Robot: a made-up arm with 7 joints.
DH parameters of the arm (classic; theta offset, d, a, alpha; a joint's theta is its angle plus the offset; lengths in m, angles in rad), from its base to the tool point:
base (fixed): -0.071 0 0 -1.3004
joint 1: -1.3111 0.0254 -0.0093 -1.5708
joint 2: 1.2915 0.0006 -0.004 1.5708
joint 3: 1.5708 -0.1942 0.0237 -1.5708
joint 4: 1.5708 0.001 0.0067 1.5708
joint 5: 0 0.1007 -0.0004 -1.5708
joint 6: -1.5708 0 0.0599 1.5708
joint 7: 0 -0.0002 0 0
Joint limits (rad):
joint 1: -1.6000..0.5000
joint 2: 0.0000..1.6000
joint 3: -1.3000..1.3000
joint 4: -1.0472..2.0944
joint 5: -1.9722..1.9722
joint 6: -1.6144..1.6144
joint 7: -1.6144..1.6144
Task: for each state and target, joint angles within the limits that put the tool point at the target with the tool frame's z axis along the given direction. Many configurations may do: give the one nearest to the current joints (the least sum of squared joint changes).
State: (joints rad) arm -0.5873 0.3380 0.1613 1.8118 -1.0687 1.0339 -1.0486
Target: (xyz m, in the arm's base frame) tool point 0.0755 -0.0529 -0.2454 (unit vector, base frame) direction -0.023 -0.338 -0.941
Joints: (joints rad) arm -0.7148 0.0006 0.7254 2.0633 -0.6745 1.6144 -1.0486
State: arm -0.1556 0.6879 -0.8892 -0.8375 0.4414 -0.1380 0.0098
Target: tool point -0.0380 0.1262 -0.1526 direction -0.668 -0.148 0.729
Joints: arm 0.1537 1.4959 -1.2088 -0.5160 0.9835 -0.5664 0.0098
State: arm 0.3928 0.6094 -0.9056 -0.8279 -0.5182 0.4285 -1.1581
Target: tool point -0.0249 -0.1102 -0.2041 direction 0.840 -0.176 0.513
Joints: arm 0.2295 0.1089 -1.1024 -0.3811 -0.5331 0.6815 -1.1581
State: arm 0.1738 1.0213 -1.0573 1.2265 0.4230 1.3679 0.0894
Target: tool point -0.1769 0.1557 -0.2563 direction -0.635 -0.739 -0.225
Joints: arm 0.4973 0.7254 -1.3000 0.7210 0.9171 0.6228 0.0894
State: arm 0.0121 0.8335 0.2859 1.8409 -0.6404 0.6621 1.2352
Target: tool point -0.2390 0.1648 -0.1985 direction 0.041 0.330 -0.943
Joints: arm 0.4812 0.4519 -0.2087 1.6043 -0.1213 0.7781 1.2352
